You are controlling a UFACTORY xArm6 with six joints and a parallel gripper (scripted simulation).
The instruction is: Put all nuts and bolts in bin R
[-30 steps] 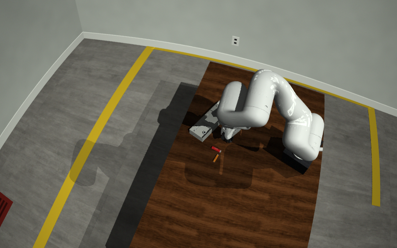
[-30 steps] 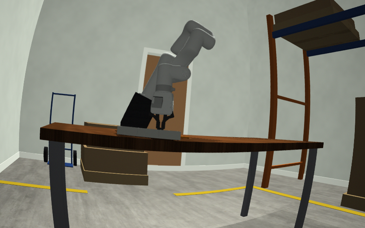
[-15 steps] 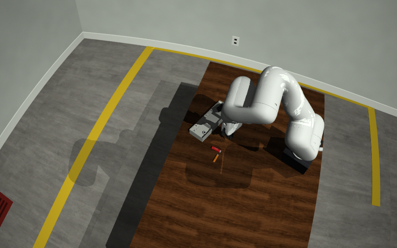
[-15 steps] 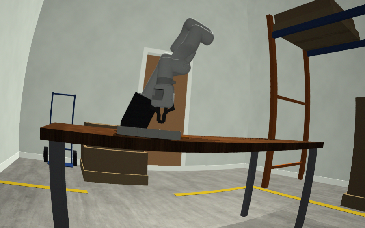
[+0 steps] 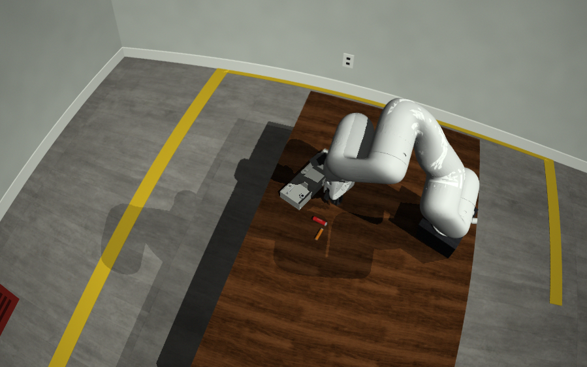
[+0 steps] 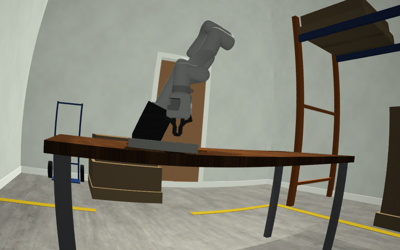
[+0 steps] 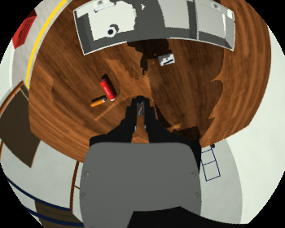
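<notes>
My gripper is now 12 cm short of the nut, 2 cm to the left of it and 7 cm above it. From my hand the other things lie so: dark bolt: 1 cm ahead, 2 cm below; red cylinder: 4 cm ahead, 6 cm to the left, 7 cm below; orange stick: 3 cm ahead, 10 cm to the left, 7 cm below.
</notes>
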